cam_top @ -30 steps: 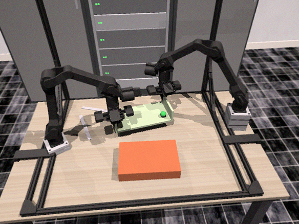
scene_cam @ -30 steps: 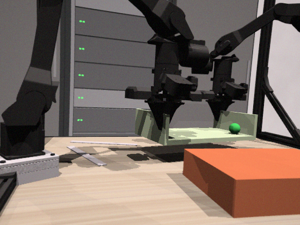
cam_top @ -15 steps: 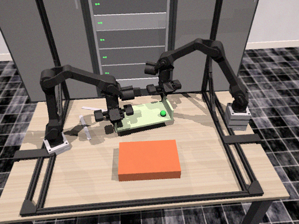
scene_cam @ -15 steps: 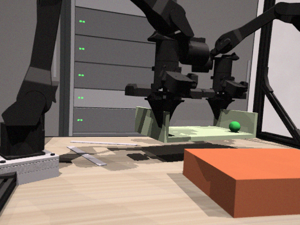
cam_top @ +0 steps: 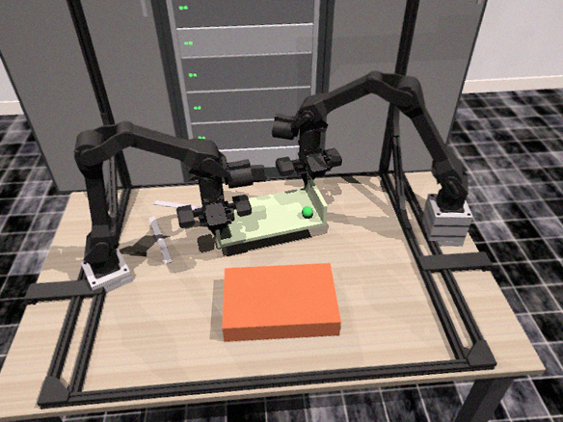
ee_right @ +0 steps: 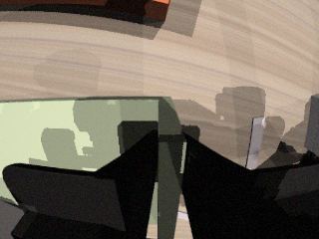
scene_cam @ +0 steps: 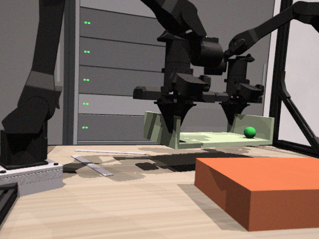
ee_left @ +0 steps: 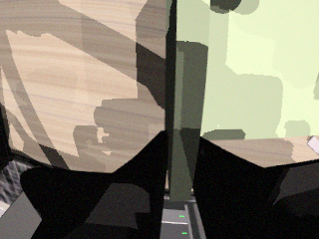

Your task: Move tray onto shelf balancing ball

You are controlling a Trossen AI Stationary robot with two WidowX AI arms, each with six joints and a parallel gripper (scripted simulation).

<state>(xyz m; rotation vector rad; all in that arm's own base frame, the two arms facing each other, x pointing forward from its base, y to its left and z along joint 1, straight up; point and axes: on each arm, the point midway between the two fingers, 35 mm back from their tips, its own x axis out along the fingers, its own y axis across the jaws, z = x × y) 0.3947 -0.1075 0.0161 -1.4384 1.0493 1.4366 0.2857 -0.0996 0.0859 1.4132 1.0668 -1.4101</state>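
Right now the green ball is 110 mm ahead of my left hand, 30 mm to the right of it and 40 mm below it. Also, from my left hand: shelf (360 mm ahead, 150 mm to the right, 80 mm below); pale green tray (80 mm ahead, 140 mm to the right, 50 mm below).
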